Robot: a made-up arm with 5 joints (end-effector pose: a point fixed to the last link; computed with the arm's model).
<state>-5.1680 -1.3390 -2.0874 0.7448 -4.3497</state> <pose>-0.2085 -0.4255 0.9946 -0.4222 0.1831 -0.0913</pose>
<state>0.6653 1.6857 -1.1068 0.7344 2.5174</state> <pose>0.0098 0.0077 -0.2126 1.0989 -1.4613 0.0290</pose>
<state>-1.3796 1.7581 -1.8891 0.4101 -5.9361</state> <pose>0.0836 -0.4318 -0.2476 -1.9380 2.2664 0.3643</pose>
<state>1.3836 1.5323 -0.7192 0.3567 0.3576</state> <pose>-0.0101 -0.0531 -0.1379 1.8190 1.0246 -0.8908</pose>
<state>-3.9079 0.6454 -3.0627 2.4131 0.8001</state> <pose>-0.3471 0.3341 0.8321 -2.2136 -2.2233 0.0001</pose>
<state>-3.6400 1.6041 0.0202 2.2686 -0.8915</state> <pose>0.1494 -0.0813 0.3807 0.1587 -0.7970 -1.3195</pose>
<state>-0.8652 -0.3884 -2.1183 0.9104 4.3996</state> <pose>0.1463 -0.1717 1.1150 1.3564 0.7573 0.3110</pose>
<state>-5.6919 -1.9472 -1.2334 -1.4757 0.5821</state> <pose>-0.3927 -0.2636 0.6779 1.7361 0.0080 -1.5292</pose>
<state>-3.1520 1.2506 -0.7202 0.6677 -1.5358</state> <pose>-0.0543 0.0006 -0.1177 -1.4410 1.5080 -0.9945</pose>
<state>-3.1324 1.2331 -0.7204 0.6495 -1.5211</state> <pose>-0.0652 -0.0006 -0.1178 -1.4650 1.5256 -0.9529</pose>
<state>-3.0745 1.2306 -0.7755 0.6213 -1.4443</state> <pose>-0.0994 -0.0067 -0.1287 -1.4926 1.5840 -0.8256</pose>
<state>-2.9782 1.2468 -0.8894 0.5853 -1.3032</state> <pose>-0.1567 -0.0258 -0.1466 -1.5211 1.6885 -0.6249</pose>
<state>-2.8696 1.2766 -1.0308 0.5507 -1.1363</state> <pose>-0.2189 -0.0611 -0.1619 -1.5441 1.8178 -0.4203</pose>
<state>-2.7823 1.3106 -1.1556 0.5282 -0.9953</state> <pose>-0.2647 -0.0994 -0.1708 -1.5534 1.9315 -0.2755</pose>
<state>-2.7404 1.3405 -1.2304 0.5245 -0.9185</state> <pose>-0.2846 -0.1207 -0.1767 -1.5447 1.9910 -0.2117</pose>
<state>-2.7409 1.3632 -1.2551 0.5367 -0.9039</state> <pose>-0.2844 -0.1205 -0.1824 -1.5231 1.9940 -0.2087</pose>
